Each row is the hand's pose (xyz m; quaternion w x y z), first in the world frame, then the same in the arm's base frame.
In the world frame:
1: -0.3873 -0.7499 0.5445 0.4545 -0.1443 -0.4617 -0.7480
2: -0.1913 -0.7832 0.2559 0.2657 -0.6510 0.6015 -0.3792
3: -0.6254 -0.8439 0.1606 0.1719 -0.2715 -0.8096 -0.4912
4: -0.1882 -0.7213 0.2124 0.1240 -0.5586 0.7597 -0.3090
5: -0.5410 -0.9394 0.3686 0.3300 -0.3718 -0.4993 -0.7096
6: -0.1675 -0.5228 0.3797 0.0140 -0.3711 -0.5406 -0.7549
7: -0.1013 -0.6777 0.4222 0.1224 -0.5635 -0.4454 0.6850
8: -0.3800 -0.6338 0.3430 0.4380 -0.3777 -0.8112 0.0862
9: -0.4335 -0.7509 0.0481 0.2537 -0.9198 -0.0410 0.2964
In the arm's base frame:
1: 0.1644 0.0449 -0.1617 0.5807 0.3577 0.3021 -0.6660
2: 0.2144 0.3767 -0.0606 0.7303 -0.3326 0.4854 0.3470
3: -0.1911 0.3267 -0.2457 0.4680 0.1635 -0.1408 -0.8570
4: 0.1839 0.3943 0.0065 0.5530 -0.4275 0.5385 0.4707
5: -0.0044 0.2087 -0.3492 0.6789 0.1419 0.1879 -0.6955
6: 0.2315 0.1878 0.1579 0.5111 -0.0956 0.1866 -0.8336
7: 0.3425 0.2277 0.0303 0.3544 -0.0850 -0.9260 0.0983
8: 0.0556 0.1827 -0.0090 0.5566 0.3349 -0.6078 -0.4567
9: -0.0951 0.4605 -0.0696 0.7888 -0.3046 -0.4769 0.2399

